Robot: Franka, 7 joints.
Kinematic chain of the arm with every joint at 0, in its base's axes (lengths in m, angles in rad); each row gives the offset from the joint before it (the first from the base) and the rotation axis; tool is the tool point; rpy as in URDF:
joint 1: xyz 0 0 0.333 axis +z
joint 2: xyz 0 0 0 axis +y
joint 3: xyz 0 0 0.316 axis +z
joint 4: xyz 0.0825 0 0 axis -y
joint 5: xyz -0.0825 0 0.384 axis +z
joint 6: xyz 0 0 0 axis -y
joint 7: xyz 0.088 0 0 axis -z
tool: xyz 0 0 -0.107 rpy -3.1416 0 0
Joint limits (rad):
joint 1: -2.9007..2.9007
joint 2: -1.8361..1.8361
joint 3: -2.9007..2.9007
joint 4: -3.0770..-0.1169
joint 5: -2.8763..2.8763
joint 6: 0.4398..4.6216
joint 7: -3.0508..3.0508
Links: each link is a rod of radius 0.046 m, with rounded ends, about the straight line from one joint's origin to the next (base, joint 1, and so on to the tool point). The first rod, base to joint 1, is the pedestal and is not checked.
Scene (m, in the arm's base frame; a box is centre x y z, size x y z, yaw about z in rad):
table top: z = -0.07
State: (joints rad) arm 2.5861 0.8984 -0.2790 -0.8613 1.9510 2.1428 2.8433
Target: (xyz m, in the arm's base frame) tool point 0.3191 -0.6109 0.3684
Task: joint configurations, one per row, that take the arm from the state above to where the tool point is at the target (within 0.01 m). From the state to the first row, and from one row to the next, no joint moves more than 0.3 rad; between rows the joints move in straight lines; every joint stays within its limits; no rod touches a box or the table.
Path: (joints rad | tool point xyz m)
1: 2.3985 0.6774 -0.5521 -0.9807 1.9515 2.2084 2.8433 | -0.4043 0.6633 0.6096
2: 2.2109 0.4563 -0.8252 -1.1001 1.9521 2.2741 2.8433 | -0.0745 0.6947 0.7436
3: 2.0233 0.2353 -1.0984 -1.2196 1.9526 2.3397 2.8433 | 0.2587 0.5564 0.8350
4: 1.8357 0.0142 -1.3715 -1.3390 1.9532 2.4053 2.8433 | 0.5062 0.2684 0.8500
5: 1.6481 -0.2068 -1.6446 -1.4584 1.9537 2.4709 2.8433 | 0.5997 -0.0925 0.7695
6: 1.4604 -0.4279 -1.9177 -1.5778 1.9543 2.5366 2.8433 | 0.5225 -0.4185 0.5988
7: 1.2728 -0.6489 -2.1908 -1.6972 1.9548 2.6022 2.8433 | 0.3191 -0.6109 0.3684

